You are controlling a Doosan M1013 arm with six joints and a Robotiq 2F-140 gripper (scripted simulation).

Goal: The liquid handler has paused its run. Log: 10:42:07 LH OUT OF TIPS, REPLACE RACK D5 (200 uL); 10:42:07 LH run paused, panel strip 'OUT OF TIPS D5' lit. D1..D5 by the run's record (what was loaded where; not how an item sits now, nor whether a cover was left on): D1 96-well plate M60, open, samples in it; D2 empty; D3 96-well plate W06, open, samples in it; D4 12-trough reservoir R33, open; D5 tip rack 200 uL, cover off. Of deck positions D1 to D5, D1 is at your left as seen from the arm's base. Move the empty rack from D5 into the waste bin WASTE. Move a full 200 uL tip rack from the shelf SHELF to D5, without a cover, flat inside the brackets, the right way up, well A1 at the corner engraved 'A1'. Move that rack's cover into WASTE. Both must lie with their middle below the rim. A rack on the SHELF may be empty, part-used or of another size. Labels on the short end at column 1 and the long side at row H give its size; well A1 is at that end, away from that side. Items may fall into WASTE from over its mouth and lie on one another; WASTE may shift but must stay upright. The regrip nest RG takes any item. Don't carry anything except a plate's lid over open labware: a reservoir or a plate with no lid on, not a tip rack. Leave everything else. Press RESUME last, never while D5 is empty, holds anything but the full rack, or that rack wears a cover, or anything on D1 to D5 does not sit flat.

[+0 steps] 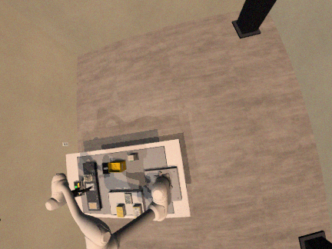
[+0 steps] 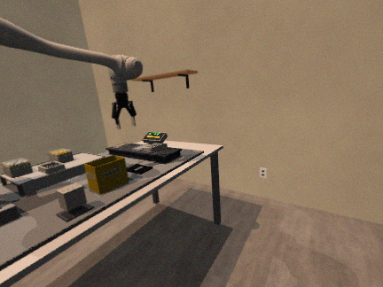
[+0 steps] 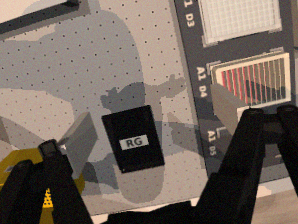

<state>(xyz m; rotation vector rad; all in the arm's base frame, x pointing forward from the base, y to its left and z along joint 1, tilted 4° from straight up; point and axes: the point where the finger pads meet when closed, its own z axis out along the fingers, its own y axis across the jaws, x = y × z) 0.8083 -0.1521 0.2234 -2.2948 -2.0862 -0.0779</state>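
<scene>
My gripper is now 450 mm past the clear rack cover, 400 mm to the right of it and 140 mm above it. Also, from my hand: white well plate (170 mm ahead, 60 mm to the left, 210 mm below); then black nest (80 mm behind, 140 mm to the right, 260 mm below); then red-troughed reservoir (160 mm ahead, 70 mm to the right, 200 mm below).
</scene>
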